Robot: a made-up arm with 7 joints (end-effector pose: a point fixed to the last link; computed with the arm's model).
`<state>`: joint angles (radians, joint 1 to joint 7).
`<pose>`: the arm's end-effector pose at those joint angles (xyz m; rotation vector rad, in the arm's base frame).
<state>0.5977 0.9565 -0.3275 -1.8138 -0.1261 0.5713 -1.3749</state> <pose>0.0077 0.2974 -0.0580 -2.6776 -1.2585 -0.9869</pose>
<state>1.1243 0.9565 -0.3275 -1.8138 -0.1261 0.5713 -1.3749</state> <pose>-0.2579 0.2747 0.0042 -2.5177 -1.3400 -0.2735</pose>
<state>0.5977 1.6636 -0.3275 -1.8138 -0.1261 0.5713 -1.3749</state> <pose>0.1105 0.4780 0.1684 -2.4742 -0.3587 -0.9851</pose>
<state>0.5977 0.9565 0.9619 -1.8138 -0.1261 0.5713 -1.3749</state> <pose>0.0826 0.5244 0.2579 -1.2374 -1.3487 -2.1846</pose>
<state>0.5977 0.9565 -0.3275 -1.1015 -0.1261 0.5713 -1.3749</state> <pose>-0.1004 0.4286 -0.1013 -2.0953 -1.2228 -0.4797</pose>
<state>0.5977 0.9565 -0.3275 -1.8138 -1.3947 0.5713 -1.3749</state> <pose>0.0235 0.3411 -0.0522 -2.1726 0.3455 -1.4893</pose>
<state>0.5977 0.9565 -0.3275 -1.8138 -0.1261 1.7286 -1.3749</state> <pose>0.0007 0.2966 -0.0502 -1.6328 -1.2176 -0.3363</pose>
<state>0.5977 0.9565 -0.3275 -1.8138 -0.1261 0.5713 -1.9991</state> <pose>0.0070 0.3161 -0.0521 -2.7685 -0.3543 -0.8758</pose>
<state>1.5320 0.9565 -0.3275 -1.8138 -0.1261 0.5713 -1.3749</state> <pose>-0.4192 0.2272 0.1348 -2.3066 -1.3420 0.2271</pose>
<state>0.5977 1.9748 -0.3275 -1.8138 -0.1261 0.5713 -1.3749</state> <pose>0.1810 0.4959 0.2851 -2.3185 -0.0065 -0.9531</pose>
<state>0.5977 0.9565 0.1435 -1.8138 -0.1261 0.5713 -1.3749</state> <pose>0.0874 0.3957 0.0294 -2.2200 -1.3557 -1.5218</pose>
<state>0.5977 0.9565 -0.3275 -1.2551 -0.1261 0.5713 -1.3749</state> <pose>-0.0717 0.4027 -0.1009 -2.2239 -1.2398 -0.5805</pose>
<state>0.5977 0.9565 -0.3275 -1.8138 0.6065 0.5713 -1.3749</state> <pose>0.0154 0.2760 -0.0412 2.1502 1.8880 0.3504</pose>
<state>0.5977 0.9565 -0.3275 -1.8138 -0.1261 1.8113 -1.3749</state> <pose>0.0005 0.2962 -0.0495 -1.5577 -1.2041 -0.2958</pose>
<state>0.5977 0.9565 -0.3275 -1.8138 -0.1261 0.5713 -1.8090</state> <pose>0.0061 0.3106 -0.0546 -2.7686 -0.6259 -0.9173</pose>
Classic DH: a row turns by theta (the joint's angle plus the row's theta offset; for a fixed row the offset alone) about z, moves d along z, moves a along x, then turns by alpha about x. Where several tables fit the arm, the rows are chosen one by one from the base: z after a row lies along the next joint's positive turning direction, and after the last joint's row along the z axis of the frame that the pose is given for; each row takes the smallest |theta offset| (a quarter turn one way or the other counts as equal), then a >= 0, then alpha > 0; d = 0 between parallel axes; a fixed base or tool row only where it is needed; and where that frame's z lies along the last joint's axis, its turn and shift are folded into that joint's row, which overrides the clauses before.
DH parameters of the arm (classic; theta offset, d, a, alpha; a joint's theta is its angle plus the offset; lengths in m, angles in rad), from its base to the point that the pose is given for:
base (fixed): 0 0.3933 -0.0023 -1.2217
joint 1: 1.5708 0.0012 0.0029 1.5708
joint 2: 1.2217 0.0132 0.0133 -1.5708
joint 3: -1.5708 -0.4471 0.0752 -1.5708
joint 4: 0 -0.0164 -0.0195 1.5708
joint 5: 0 -0.2467 -0.0009 -1.5708
joint 6: 0 -0.009 0.0066 1.5708
joint 7: -0.6192 0 0.032 3.1416
tool (fixed): 2.5224 0.0071 0 0

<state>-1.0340 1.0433 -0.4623 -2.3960 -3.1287 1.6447 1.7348</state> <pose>0.3645 0.0395 0.4638 -0.2206 -1.8279 0.2171</pose>
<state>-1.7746 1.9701 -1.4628 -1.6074 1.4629 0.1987 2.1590</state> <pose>0.2793 0.4322 0.6562 -1.2090 1.0650 -1.3696</pose>
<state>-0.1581 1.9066 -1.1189 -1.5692 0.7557 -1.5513 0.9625</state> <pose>0.1650 0.5130 0.3316 0.5047 1.4533 -1.0065</pose>
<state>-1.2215 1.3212 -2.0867 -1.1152 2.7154 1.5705 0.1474</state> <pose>0.4651 0.4137 0.1966 0.6691 -2.2364 0.5710</pose>
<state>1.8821 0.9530 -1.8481 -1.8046 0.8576 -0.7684 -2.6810</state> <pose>-0.4594 -0.1084 0.6323 1.6310 1.8271 -0.8503</pose>
